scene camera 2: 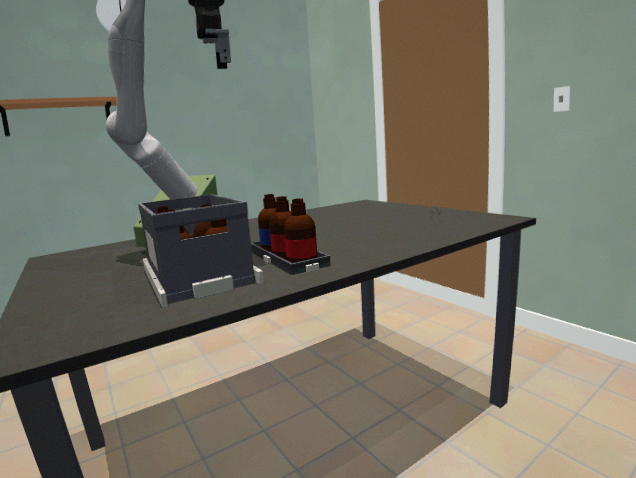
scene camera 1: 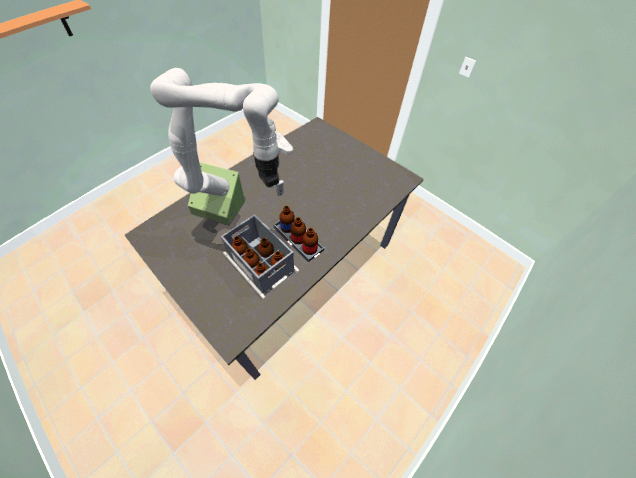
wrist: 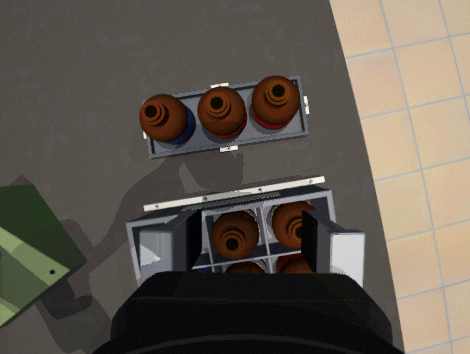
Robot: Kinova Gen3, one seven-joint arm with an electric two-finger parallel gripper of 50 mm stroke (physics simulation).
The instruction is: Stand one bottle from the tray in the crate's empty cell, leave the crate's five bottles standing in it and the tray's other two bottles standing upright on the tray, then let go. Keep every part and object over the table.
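Where they show: gripper, fingertip midpoint: [scene camera 2: 223, 65] [scene camera 1: 276, 189] [wrist: 251, 231]; arm's base at its link origin: [scene camera 2: 185, 195] [scene camera 1: 221, 186].
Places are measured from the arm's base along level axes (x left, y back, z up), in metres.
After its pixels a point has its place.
Observation:
A blue-labelled brown bottle [scene camera 1: 286, 219] @(x 0.087, y -0.366, z -0.048 m) [scene camera 2: 265, 219] @(x 0.082, y -0.366, z -0.060 m) [wrist: 162, 119] @(x 0.098, y -0.356, z -0.008 m) and two red-labelled ones, the middle [scene camera 1: 297, 230] @(x 0.070, y -0.451, z -0.045 m) [scene camera 2: 278, 226] @(x 0.064, y -0.457, z -0.066 m) [wrist: 220, 112] @(x 0.081, y -0.436, z 0.001 m) and the end one [scene camera 1: 310, 241] @(x 0.062, y -0.537, z -0.046 m) [scene camera 2: 300, 231] @(x 0.065, y -0.548, z -0.067 m) [wrist: 276, 102] @(x 0.072, y -0.511, z -0.007 m), stand upright on the tray [scene camera 2: 323, 260] @(x 0.106, y -0.573, z -0.141 m) [wrist: 201, 142] @(x 0.067, y -0.381, z -0.152 m). The grey crate [scene camera 1: 282, 277] @(x -0.130, y -0.533, z -0.125 m) [scene camera 2: 205, 262] @(x -0.158, y -0.529, z -0.091 m) [wrist: 132, 245] @(x -0.054, y -0.271, z 0.018 m) holds five bottles, among them one [scene camera 1: 265, 247] @(x -0.102, y -0.414, z -0.026 m) [wrist: 235, 235] @(x -0.081, y -0.406, z 0.005 m) beside the empty cell [scene camera 1: 253, 240] @(x -0.065, y -0.276, z -0.145 m). That cell is at the robot-base end, on the tray side; a finger partly hides it in the wrist view. My gripper [scene camera 1: 277, 190] @(x -0.033, y -0.448, z 0.307 m) [scene camera 2: 222, 63] @(x -0.033, y -0.448, z 0.307 m) [wrist: 251, 231] @(x -0.033, y -0.448, z 0.307 m) is open and empty, high above the table.
White strips [scene camera 1: 244, 274] @(x -0.230, y -0.390, z -0.127 m) [scene camera 2: 212, 286] @(x -0.155, y -0.541, z -0.139 m) [wrist: 235, 193] @(x -0.035, y -0.413, z -0.127 m) line the crate's foot, and small white blocks edge the tray. The green robot base [scene camera 1: 218, 203] @(x -0.058, y -0.031, z -0.053 m) [scene camera 2: 205, 185] @(x 0.053, y -0.047, z 0.027 m) [wrist: 30, 265] @(x -0.047, y -0.060, z -0.053 m) stands behind the crate. The table's front edge [scene camera 1: 313, 285] @(x -0.054, y -0.654, z -0.167 m) [scene camera 2: 287, 296] @(x -0.052, y -0.653, z -0.160 m) runs past the crate and tray.

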